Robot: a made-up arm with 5 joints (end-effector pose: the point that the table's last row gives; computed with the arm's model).
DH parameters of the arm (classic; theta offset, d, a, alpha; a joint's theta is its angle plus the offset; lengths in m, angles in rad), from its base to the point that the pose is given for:
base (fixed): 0 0.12 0 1.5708
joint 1: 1.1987 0 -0.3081 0
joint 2: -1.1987 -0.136 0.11 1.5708
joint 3: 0 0.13 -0.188 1.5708
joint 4: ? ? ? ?
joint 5: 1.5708 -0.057 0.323 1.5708
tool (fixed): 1.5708 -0.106 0 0
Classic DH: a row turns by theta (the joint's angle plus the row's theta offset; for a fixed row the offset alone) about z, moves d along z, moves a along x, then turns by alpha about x.
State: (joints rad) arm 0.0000 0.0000 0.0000 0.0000 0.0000
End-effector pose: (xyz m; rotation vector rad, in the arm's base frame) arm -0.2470 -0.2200 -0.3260 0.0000 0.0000 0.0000
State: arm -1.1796 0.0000 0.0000 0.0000 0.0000
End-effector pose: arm -0.5065 -0.2200 0.1783 0.0000 1.1796 0.0000
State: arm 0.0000 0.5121 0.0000 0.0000 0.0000
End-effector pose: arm -0.1518 -0.2200 -0.3718 0.0000 -0.5121 0.0000
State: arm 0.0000 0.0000 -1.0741 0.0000 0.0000
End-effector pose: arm 0.1942 -0.2490 -0.3260 0.0000 0.0000 1.0741
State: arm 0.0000 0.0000 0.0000 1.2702 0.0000
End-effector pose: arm -0.2346 -0.2200 -0.2512 0.0000 1.2702 0.0000
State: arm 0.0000 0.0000 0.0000 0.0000 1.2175
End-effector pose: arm -0.2470 0.0907 -0.5597 1.2175 0.0000 0.0000
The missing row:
joint 4: -1.5708 -0.033 0.077 -1.5708
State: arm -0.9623 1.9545 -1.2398 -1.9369 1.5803
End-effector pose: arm -0.1879 0.2185 0.0441 -0.7199 0.5880 -2.7331
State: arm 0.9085 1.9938 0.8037 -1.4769 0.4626
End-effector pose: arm 0.3122 -0.0316 0.0253 -0.2960 1.8656 0.2718
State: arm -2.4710 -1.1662 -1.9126 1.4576 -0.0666
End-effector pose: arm -0.5119 0.0675 0.7265 -1.8266 -0.7654 -0.9593
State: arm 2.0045 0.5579 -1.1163 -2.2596 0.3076
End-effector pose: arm 0.0574 -0.0514 0.4180 0.4053 1.1053 -1.3935
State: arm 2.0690 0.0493 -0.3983 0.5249 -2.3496
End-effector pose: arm 0.0993 0.2272 0.0581 -2.1029 -0.9392 -1.8697
